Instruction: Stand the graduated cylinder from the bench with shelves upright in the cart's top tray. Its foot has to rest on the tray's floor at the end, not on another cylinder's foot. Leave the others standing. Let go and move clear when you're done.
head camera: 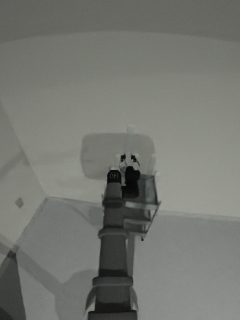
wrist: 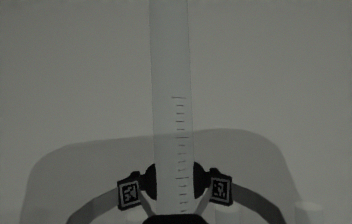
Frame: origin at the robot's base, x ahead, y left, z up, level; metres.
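Where they show: hand, its tool point: (head camera: 128,156) (wrist: 175,178).
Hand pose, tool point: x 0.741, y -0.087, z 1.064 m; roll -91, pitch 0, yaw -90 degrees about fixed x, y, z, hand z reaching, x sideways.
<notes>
After its pixels a point has its place.
The graduated cylinder (head camera: 130,137) {z 1.206, x 0.724, y -0.088 m} (wrist: 171,100) {z 1.145, x 0.723, y -0.087 m} is clear, tall and upright, with dark scale marks. My gripper (head camera: 129,160) {z 1.064, x 0.741, y -0.087 m} (wrist: 175,181) {z 1.064, x 0.741, y -0.087 m} is shut on it, with one fingertip pad against each side low in the wrist view. In the head view the gripper and arm cover the left part of the cart's top tray (head camera: 150,205) {z 0.692, x 0.617, y -0.284 m}, and the cylinder's foot is hidden. Another cylinder (head camera: 152,162) {z 0.918, x 0.865, y -0.309 m} stands at the tray's right side. In the wrist view, the tops of other cylinders show low down, one at the right (wrist: 308,207) {z 0.970, x 0.877, y -0.307 m} and one right of centre (wrist: 227,212) {z 0.969, x 0.874, y -0.170 m}.
The telescoping arm (head camera: 113,255) {z 1.178, x 0.179, y 0.000 m} runs up from the bottom of the head view and hides much of the cart's left side. A pale wall (head camera: 200,125) {z 1.221, x 0.936, y -0.634 m} stands behind the cart. A side wall (head camera: 15,175) {z 0.658, x 0.943, y 0.979 m} meets it at the left. A rounded shadow lies on the back wall.
</notes>
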